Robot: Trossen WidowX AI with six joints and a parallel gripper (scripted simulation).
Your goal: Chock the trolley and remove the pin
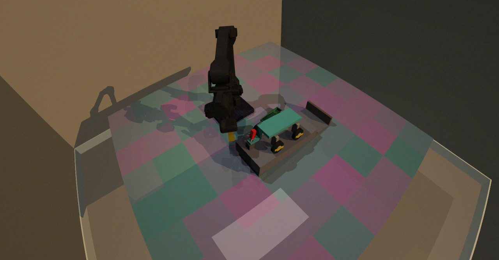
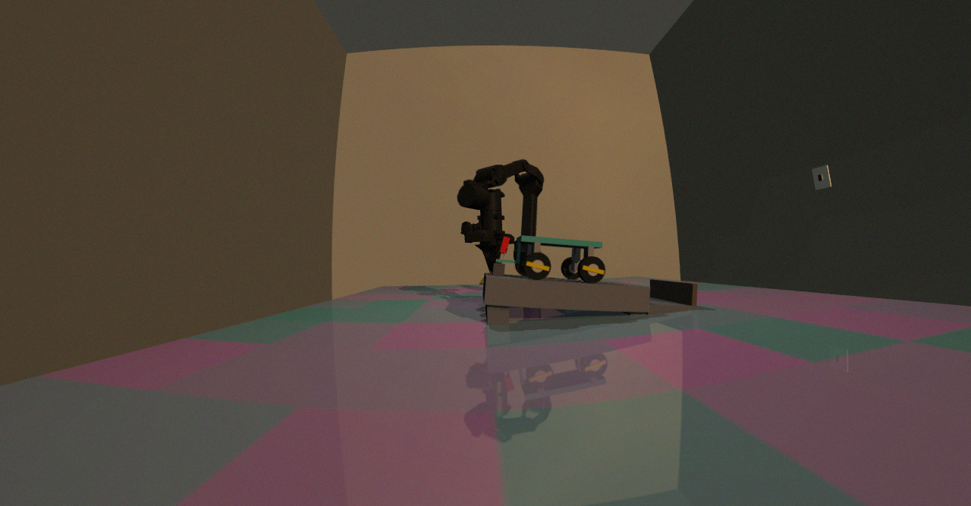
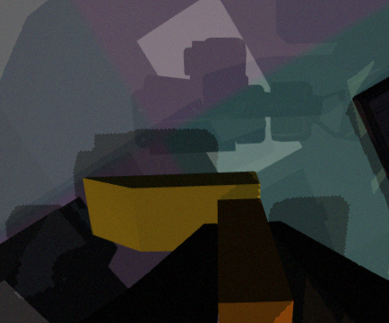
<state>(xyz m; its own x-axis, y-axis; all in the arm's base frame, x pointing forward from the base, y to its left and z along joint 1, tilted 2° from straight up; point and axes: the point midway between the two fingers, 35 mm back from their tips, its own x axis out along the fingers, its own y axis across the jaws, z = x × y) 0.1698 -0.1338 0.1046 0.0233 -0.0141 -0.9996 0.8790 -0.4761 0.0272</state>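
Right now the red-headed stop pin is 13 cm ahead of my gripper tip, 1 cm to the left of it and 4 cm above it. From my gripper tip the other things lie so: trolley: 15 cm ahead, 13 cm to the left, 2 cm above; yellow chock: 2 cm ahead, 1 cm to the right, 1 cm below; grey ramp: 15 cm ahead, 13 cm to the left, 4 cm below.
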